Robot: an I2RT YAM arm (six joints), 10 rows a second.
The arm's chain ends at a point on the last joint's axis. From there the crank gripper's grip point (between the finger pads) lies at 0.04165 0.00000 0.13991 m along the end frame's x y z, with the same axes.
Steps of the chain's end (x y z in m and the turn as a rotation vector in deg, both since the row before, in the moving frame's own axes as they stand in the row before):
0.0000, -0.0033, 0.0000, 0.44, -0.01, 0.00
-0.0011, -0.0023, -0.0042, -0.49, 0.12, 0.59
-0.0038, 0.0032, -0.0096, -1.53, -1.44, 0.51
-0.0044, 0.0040, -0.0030, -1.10, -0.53, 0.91
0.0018, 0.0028, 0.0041, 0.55, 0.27, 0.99
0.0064, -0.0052, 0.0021, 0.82, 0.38, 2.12
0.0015, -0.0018, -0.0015, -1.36, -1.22, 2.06
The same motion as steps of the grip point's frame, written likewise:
0.0000, -0.0044, 0.0000, 0.44, -0.01, 0.00
-0.0008, -0.0007, -0.0043, -0.49, 0.12, 0.59
-0.0073, 0.0073, -0.0087, -1.53, -1.44, 0.51
-0.0057, 0.0073, -0.0027, -1.10, -0.53, 0.91
0.0025, 0.0022, 0.0039, 0.55, 0.27, 0.99
0.0073, -0.0056, 0.0018, 0.82, 0.38, 2.12
-0.0016, 0.0030, -0.0007, -1.36, -1.22, 2.06

